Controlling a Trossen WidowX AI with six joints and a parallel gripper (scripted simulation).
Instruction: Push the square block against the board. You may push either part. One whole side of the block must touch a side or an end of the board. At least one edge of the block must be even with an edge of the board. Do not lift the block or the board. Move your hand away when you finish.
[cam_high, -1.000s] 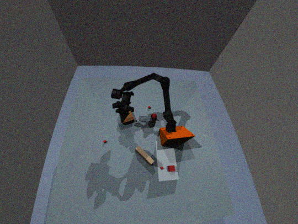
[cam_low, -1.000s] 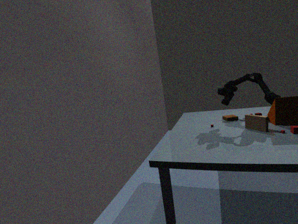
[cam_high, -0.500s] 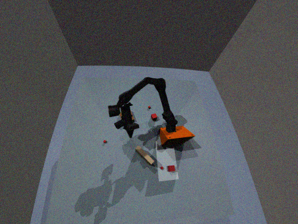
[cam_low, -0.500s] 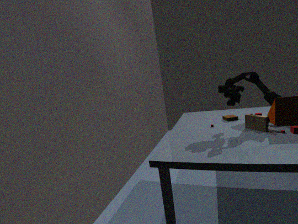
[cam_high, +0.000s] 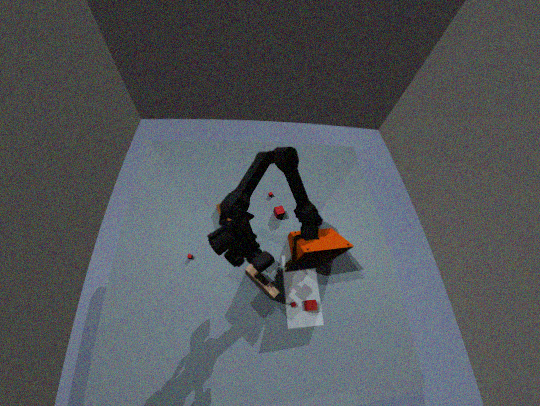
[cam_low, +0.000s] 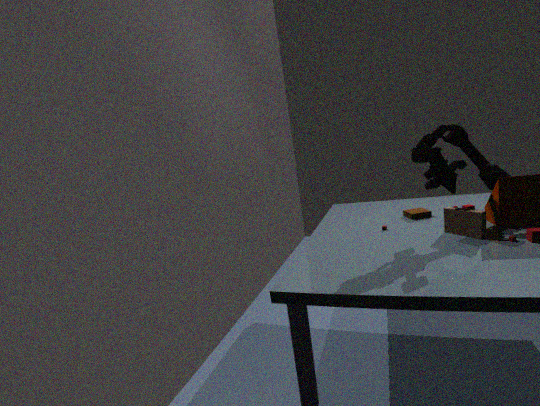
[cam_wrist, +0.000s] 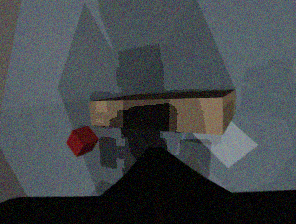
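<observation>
Right now my gripper tip is 11 cm above the tan board, 4 cm to the right of it and 2 cm past it. Round my gripper tip: brown square block 30 cm to the right, 14 cm below, 9 cm ahead.
</observation>
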